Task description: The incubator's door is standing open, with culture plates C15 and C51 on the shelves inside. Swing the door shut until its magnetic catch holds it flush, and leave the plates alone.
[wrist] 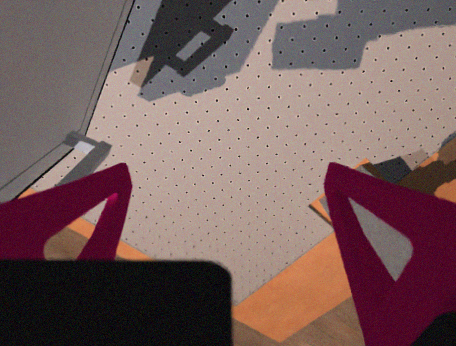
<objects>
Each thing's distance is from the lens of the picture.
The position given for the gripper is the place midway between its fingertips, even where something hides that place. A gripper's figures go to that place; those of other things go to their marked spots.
gripper [227,173]: 13 cm
incubator door [61,61]: 23 cm
</objects>
